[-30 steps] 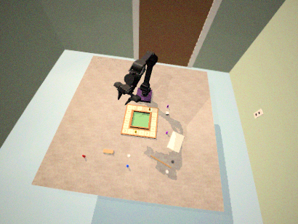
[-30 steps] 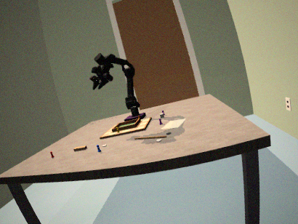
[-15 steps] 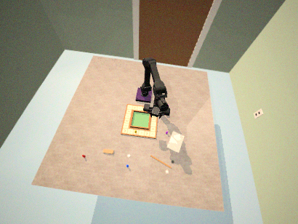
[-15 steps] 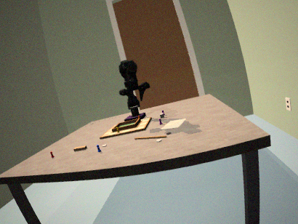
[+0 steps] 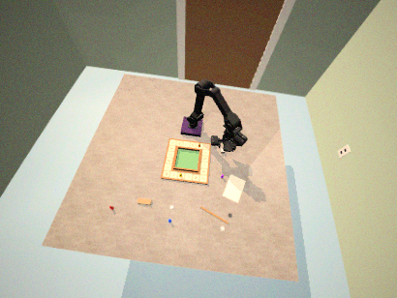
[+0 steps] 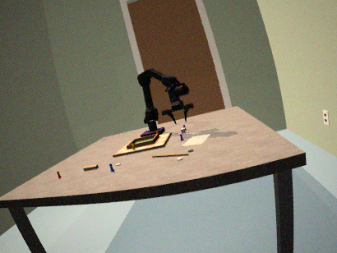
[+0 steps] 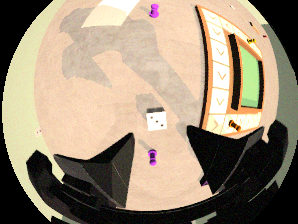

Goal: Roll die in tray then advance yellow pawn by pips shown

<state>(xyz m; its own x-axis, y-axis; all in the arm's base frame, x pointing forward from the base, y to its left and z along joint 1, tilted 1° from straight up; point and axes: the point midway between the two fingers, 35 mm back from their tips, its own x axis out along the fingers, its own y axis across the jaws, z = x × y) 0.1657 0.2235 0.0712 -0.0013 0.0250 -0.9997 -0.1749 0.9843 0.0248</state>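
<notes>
My gripper tip is 240 mm to the left of the yellow pawn, 220 mm short of it and 30 mm above it. Round my gripper tip: pencil: 410 mm ahead, 60 mm below, 10 mm to the right; white sheet: 240 mm ahead, 100 mm to the left, 60 mm below; green tray: 220 mm to the right, 100 mm ahead, 50 mm below.
</notes>
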